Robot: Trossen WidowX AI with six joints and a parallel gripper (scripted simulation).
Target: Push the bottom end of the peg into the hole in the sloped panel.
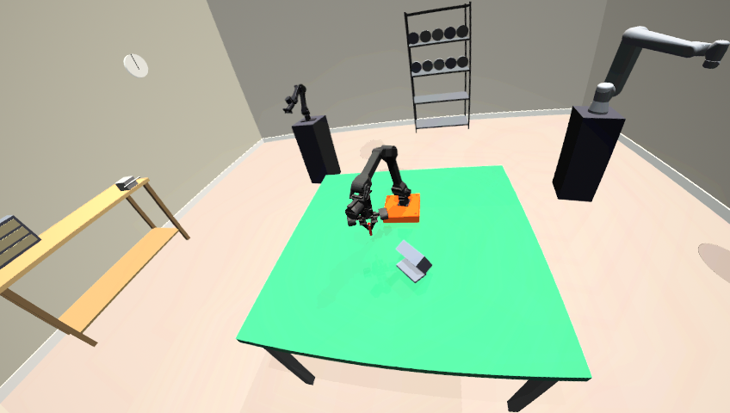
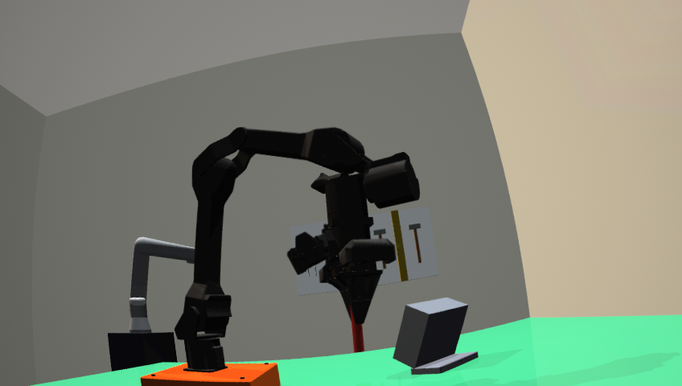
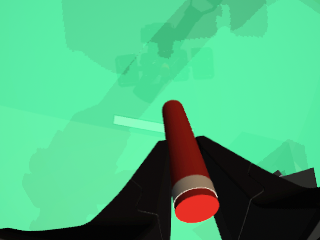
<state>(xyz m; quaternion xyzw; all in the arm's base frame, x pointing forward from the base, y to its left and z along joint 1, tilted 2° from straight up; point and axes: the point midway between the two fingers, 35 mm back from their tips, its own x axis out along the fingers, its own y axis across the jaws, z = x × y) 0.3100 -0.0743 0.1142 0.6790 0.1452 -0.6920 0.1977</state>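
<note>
The grey sloped panel lies 9 cm ahead of my gripper tip, 23 cm to the left of it and 4 cm below it. Round my gripper tip: red round peg (2 cm above).
</note>
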